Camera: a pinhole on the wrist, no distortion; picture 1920 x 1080 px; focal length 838.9 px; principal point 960.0 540.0 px. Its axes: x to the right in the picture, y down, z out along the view. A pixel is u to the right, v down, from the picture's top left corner.
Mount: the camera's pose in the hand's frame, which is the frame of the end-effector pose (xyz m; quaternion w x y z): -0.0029 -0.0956 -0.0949 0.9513 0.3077 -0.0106 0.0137
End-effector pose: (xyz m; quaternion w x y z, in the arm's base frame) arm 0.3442 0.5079 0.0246 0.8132 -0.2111 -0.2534 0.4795
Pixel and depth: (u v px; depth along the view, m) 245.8 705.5 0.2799
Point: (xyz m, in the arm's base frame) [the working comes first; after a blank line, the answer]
In the camera's frame: -0.2383 0.0552 0.2799

0.2938 0.2064 0.2249
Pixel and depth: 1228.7 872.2 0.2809
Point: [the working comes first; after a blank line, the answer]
In the camera's frame: 0.0900 0.1112 0.2809

0.3672 0.5232 0.2969
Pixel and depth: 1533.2 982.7 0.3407
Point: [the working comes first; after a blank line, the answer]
In the camera's frame: 0.2328 0.1798 0.3407

0.3521 0.6669 0.3850
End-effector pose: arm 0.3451 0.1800 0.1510 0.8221 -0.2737 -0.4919 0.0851
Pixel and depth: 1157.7 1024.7 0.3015
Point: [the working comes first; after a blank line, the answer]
In the camera's frame: 0.0711 0.1742 0.3015

0.1411 0.1886 0.3579
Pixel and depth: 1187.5 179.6 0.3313
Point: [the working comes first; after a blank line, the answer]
In the camera's frame: 0.0898 -0.1423 0.3313

0.2575 -0.0871 0.4670
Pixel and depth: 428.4 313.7 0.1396
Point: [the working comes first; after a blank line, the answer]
In the camera's frame: -0.0885 -0.0377 0.1396

0.2774 -0.0350 0.1907
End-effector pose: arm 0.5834 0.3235 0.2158 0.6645 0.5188 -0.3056 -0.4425
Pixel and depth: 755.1 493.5 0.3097
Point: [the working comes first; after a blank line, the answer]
In the camera's frame: -0.0756 -0.0172 0.3097

0.3453 0.3166 -0.0210
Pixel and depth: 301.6 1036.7 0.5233
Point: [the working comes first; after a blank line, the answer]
In the camera's frame: -0.4107 0.3098 0.5233

-0.0724 0.4923 0.2229
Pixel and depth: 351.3 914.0 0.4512
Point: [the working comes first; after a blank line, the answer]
In the camera's frame: -0.3274 0.2012 0.4512

0.0561 0.4599 0.1429
